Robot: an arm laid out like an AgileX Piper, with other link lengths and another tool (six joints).
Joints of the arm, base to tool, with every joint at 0 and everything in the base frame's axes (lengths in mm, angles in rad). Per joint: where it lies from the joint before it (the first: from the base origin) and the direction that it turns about. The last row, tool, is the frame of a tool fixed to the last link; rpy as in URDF.
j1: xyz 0 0 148.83 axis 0 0 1
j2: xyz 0 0 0 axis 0 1 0
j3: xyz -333.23 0 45.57 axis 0 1 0
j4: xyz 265.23 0 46.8 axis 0.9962 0 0.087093
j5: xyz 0 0 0 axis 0 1 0
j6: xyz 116.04 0 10.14 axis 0.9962 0 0.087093
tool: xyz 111.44 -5 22.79 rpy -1.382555 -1.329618 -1.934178
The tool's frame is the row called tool.
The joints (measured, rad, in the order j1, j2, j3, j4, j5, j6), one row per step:
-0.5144, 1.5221, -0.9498, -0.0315, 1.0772, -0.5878
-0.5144, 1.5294, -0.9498, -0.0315, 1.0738, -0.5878
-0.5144, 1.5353, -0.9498, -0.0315, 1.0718, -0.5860
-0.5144, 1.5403, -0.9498, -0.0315, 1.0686, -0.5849
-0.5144, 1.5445, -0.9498, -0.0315, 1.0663, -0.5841
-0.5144, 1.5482, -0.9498, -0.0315, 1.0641, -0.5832
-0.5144, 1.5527, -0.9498, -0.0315, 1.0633, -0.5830
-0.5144, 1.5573, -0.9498, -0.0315, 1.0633, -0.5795
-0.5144, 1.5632, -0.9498, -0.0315, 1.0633, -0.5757
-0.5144, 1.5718, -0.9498, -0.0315, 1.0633, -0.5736
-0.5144, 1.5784, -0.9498, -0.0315, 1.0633, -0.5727
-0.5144, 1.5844, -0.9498, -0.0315, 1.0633, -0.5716
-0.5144, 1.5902, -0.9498, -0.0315, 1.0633, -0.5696
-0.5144, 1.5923, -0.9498, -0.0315, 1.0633, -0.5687
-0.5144, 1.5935, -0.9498, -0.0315, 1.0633, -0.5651
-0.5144, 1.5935, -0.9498, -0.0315, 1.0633, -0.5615
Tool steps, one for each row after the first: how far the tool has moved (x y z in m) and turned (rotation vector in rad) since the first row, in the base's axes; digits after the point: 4 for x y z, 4 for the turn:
0.0007, -0.0004, -0.0021, 0.0020, 0.0034, 0.0001
0.0011, -0.0006, -0.0038, 0.0039, 0.0067, -0.0016
0.0017, -0.0010, -0.0052, 0.0048, 0.0082, -0.0027
0.0021, -0.0012, -0.0064, 0.0058, 0.0098, -0.0034
0.0026, -0.0015, -0.0075, 0.0065, 0.0111, -0.0042
0.0027, -0.0015, -0.0088, 0.0083, 0.0143, -0.0044
0.0027, -0.0016, -0.0102, 0.0105, 0.0183, -0.0079
0.0026, -0.0016, -0.0119, 0.0134, 0.0233, -0.0117
0.0025, -0.0016, -0.0145, 0.0175, 0.0308, -0.0138
0.0024, -0.0015, -0.0164, 0.0207, 0.0365, -0.0147
0.0023, -0.0015, -0.0182, 0.0236, 0.0418, -0.0158
0.0022, -0.0015, -0.0199, 0.0263, 0.0468, -0.0178
0.0022, -0.0015, -0.0205, 0.0273, 0.0486, -0.0187
0.0022, -0.0015, -0.0209, 0.0278, 0.0496, -0.0223
0.0021, -0.0016, -0.0209, 0.0277, 0.0496, -0.0259

